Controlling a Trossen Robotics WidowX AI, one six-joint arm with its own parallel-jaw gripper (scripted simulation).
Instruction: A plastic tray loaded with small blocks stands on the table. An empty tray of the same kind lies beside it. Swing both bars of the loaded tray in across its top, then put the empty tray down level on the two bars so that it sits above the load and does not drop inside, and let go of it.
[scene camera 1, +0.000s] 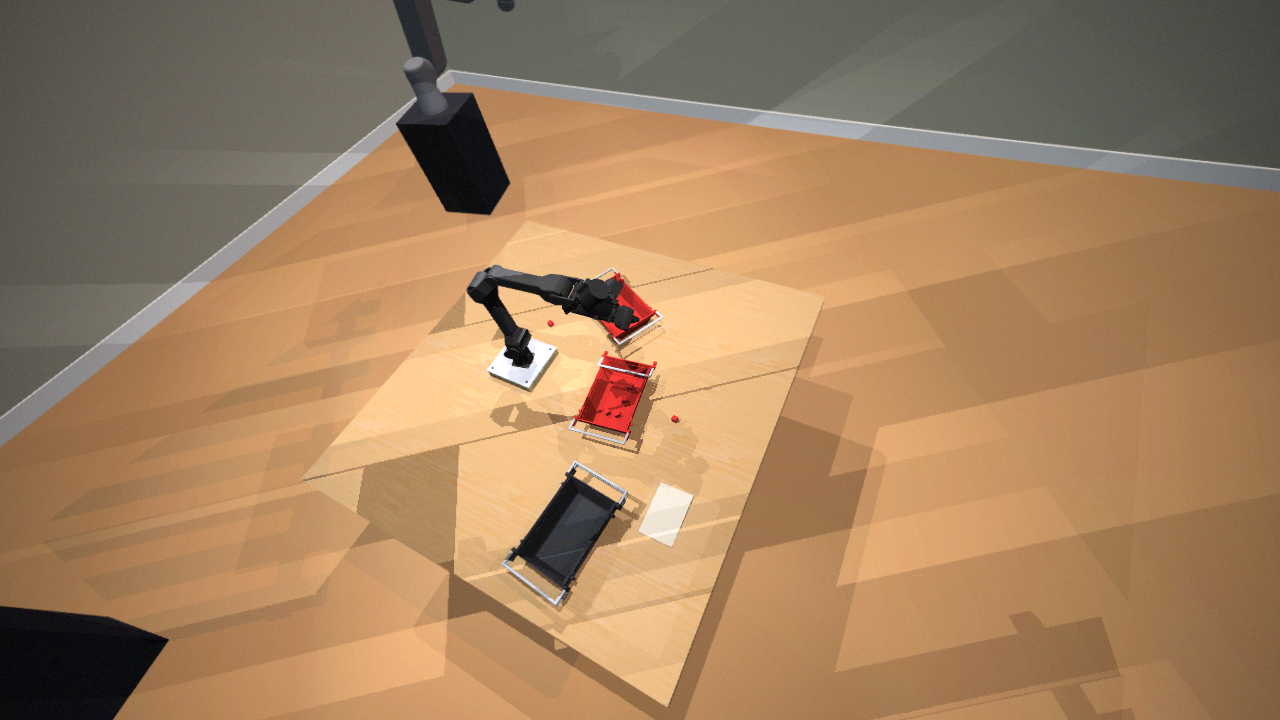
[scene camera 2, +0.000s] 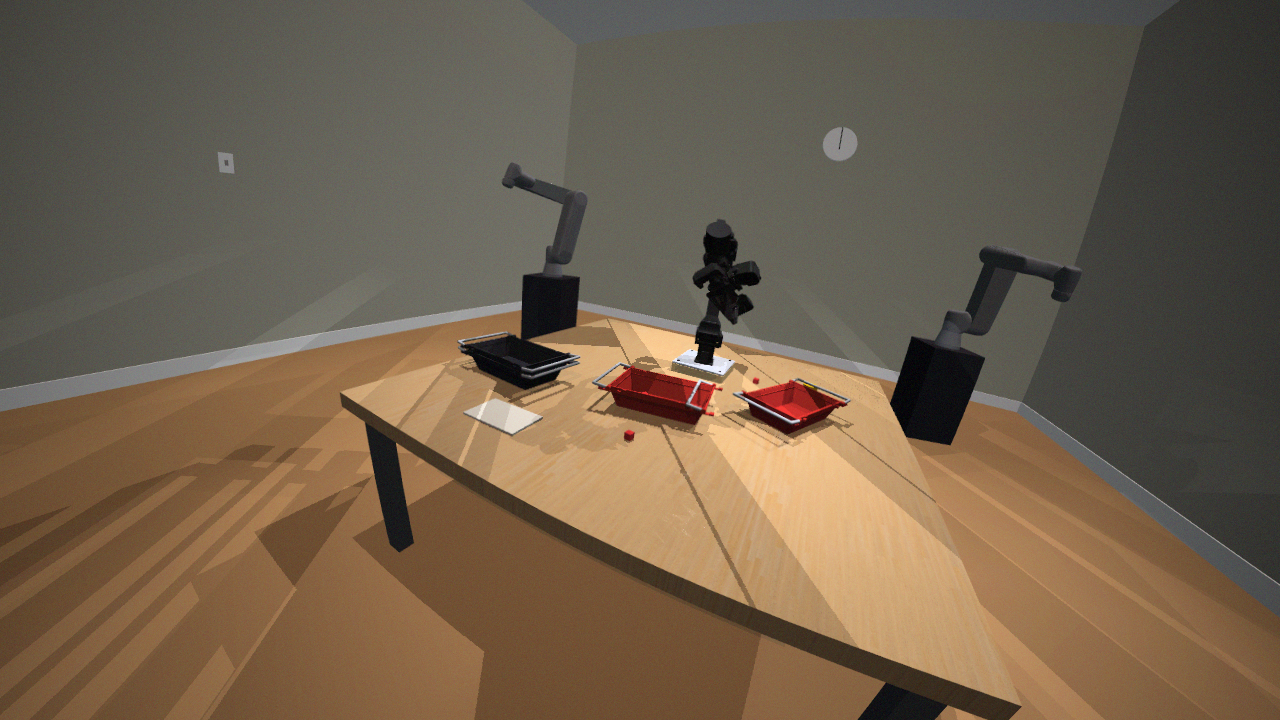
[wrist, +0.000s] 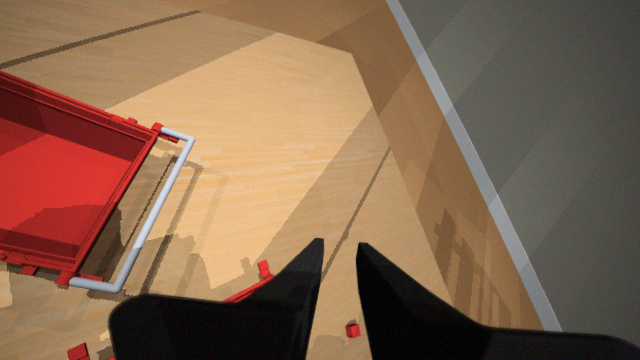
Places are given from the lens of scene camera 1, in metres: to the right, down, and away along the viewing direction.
my gripper (scene camera 1: 637, 319): -0.01, -0.12, 1.39
white card (scene camera 1: 662, 522): 0.06, 0.44, 1.31
red tray (scene camera 1: 627, 297): -0.05, -0.23, 1.76
The marked spots on the red tray and the white card are 0.82 m apart.
